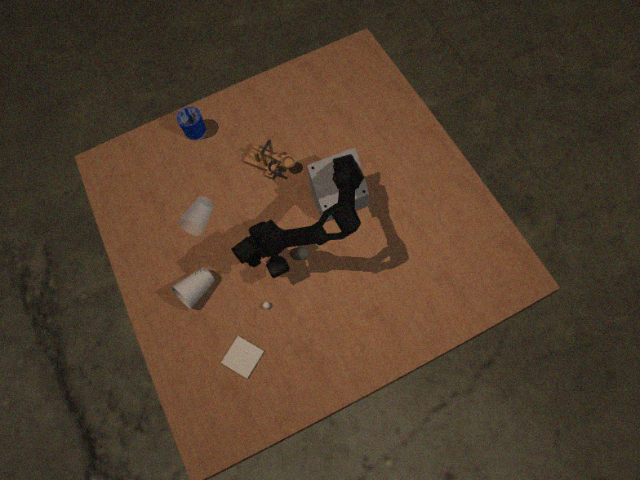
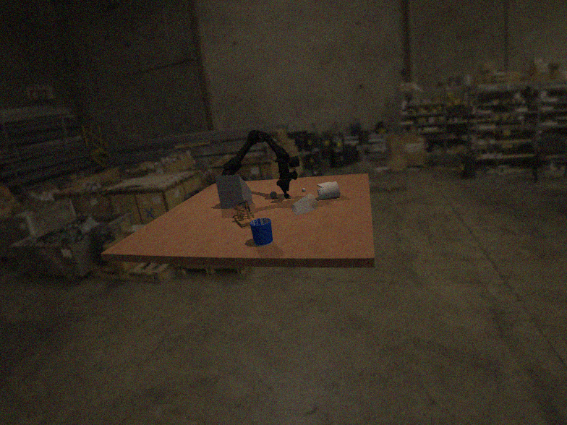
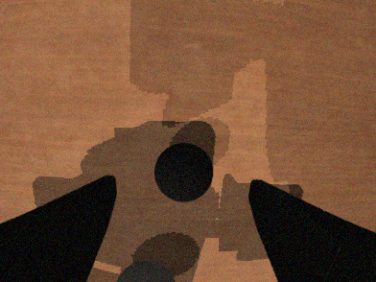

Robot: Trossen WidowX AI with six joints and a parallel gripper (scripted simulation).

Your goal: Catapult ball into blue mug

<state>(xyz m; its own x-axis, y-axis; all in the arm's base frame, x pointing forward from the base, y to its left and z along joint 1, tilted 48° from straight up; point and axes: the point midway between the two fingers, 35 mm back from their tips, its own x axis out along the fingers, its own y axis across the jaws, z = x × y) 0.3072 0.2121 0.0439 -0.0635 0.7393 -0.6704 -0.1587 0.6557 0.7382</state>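
My gripper tip is 2 cm above the black ball. From my gripper tip the other things lie so: small white ball 14 cm to the left, 6 cm ahead, 3 cm below; white square tile 27 cm to the left, 18 cm ahead, 3 cm below; grey ball 10 cm behind, 2 cm below, 1 cm to the left.
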